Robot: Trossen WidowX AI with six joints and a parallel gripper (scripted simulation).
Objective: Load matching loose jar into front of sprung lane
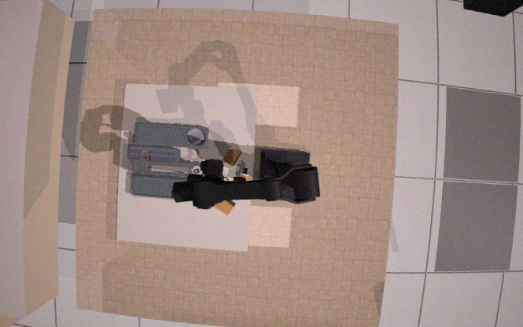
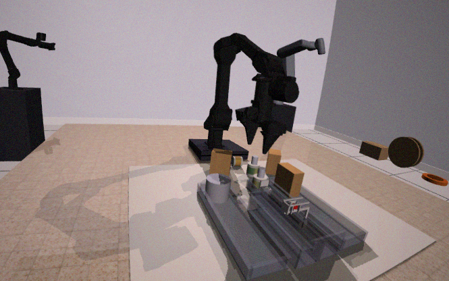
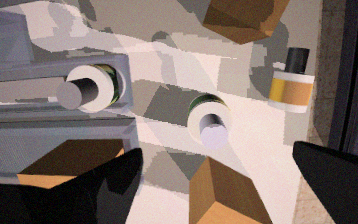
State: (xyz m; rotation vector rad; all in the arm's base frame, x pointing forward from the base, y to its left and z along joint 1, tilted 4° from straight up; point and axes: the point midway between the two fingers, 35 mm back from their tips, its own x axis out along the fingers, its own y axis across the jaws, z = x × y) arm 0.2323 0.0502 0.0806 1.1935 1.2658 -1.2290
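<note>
My gripper tip is now 12 cm short of the brown box, 5 cm above it and 4 cm to the right of it. Also, from my gripper tip: red mark: 28 cm ahead, 7 cm to the right, 2 cm below; then grey lane: 25 cm ahead, 7 cm below, 6 cm to the right; then grey cylinder: 16 cm to the right, 11 cm ahead, 6 cm below.
</note>
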